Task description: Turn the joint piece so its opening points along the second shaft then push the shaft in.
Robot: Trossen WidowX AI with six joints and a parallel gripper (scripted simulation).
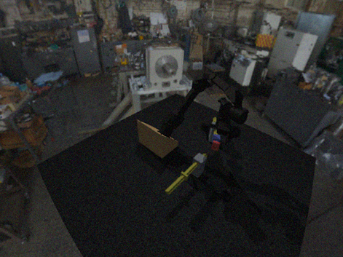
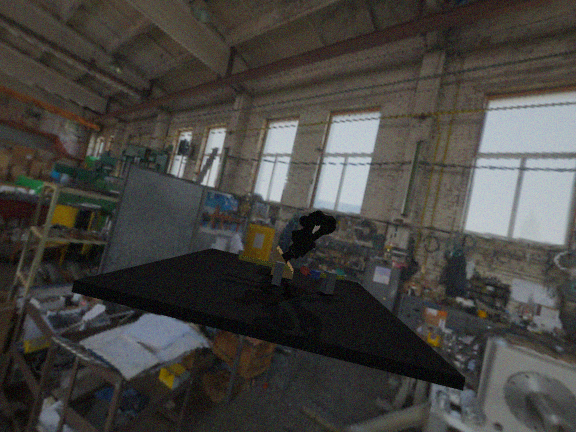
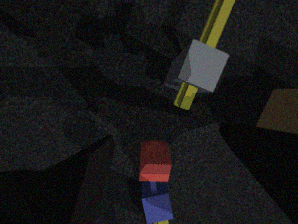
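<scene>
My gripper tip is now 80 mm above the red square joint piece, 60 mm to the right of it and 20 mm past it.
</scene>
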